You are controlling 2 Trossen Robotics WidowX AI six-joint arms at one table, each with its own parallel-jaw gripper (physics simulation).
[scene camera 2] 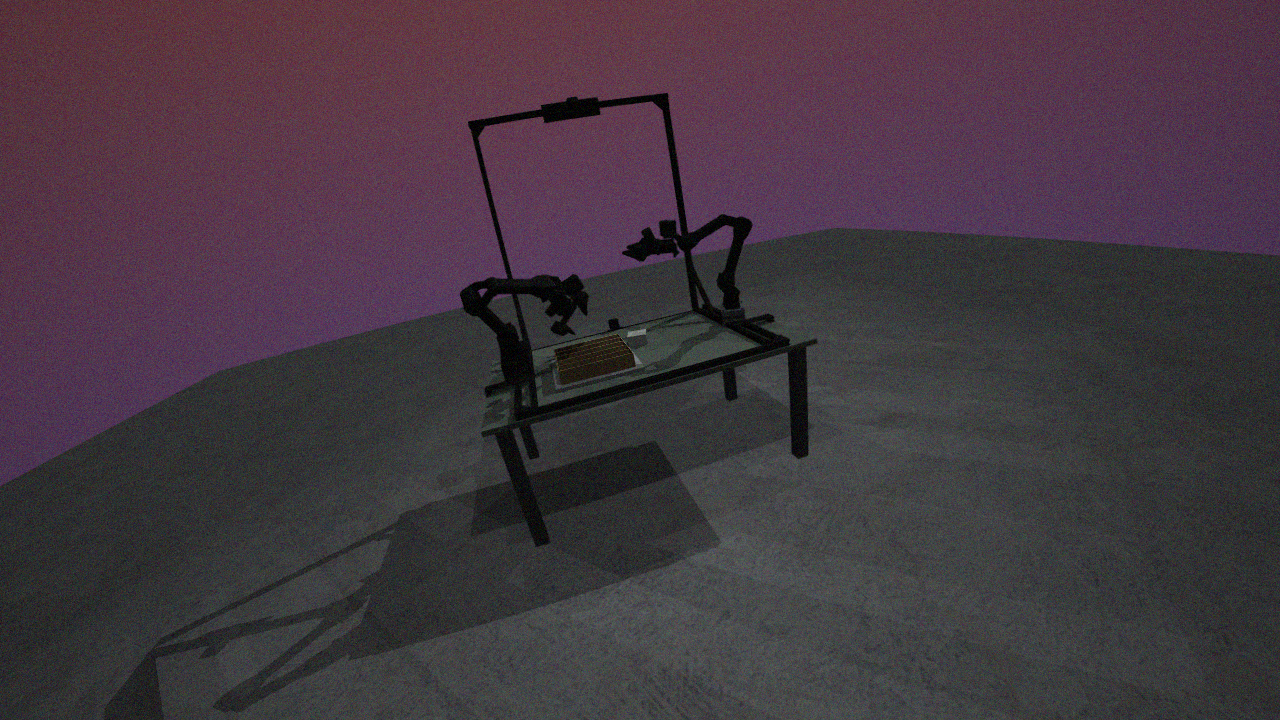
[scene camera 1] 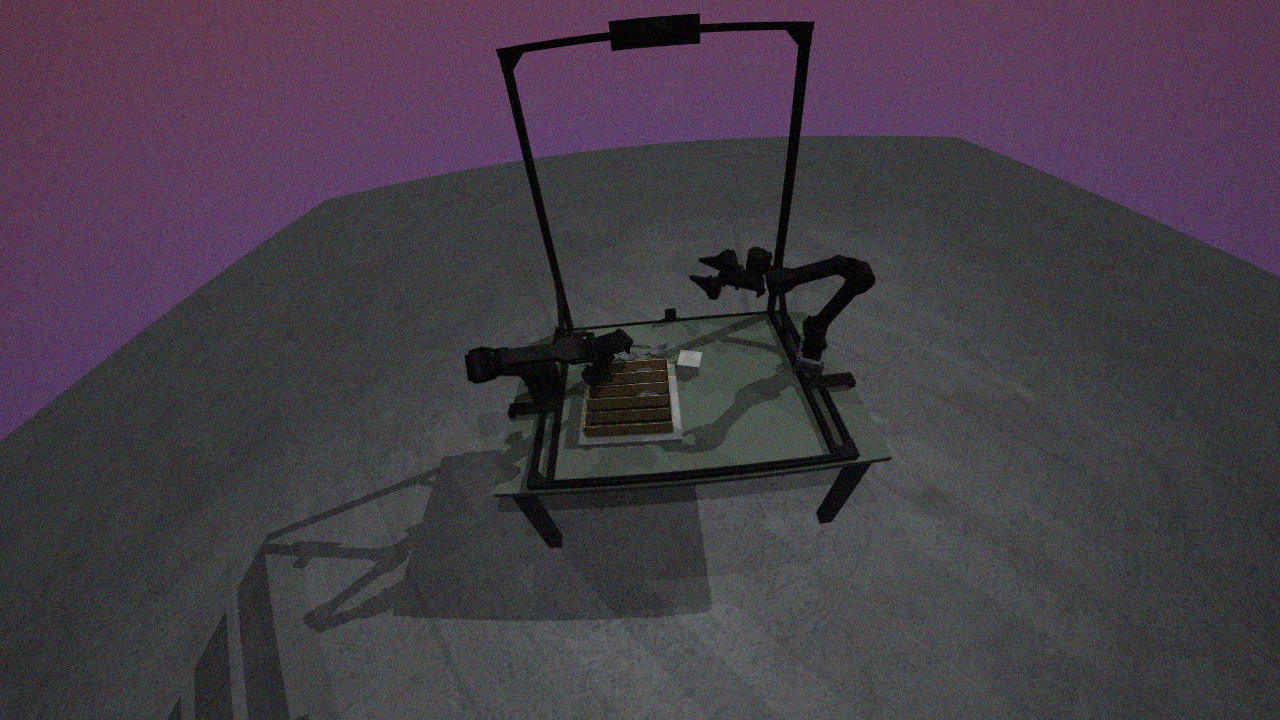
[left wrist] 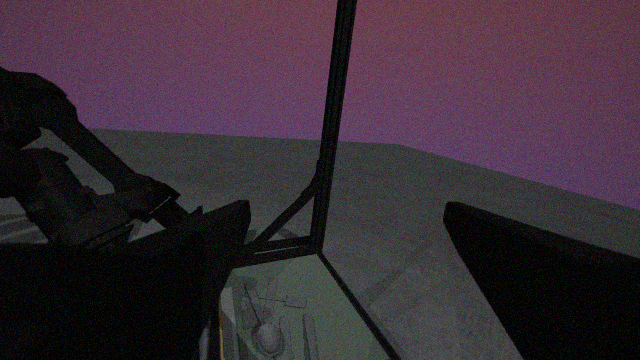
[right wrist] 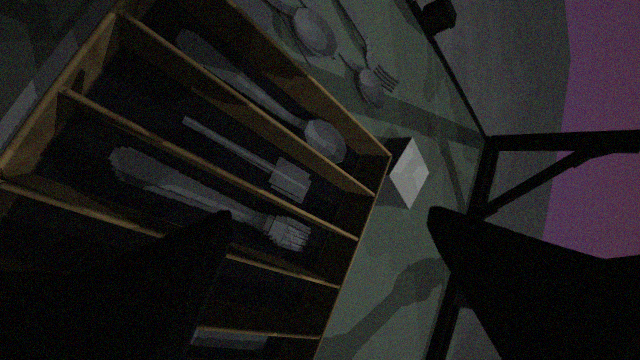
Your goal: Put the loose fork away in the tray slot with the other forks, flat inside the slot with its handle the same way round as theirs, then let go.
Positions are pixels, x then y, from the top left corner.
Labels:
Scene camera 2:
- right gripper: 580,324
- wooden cutlery tray: 581,361

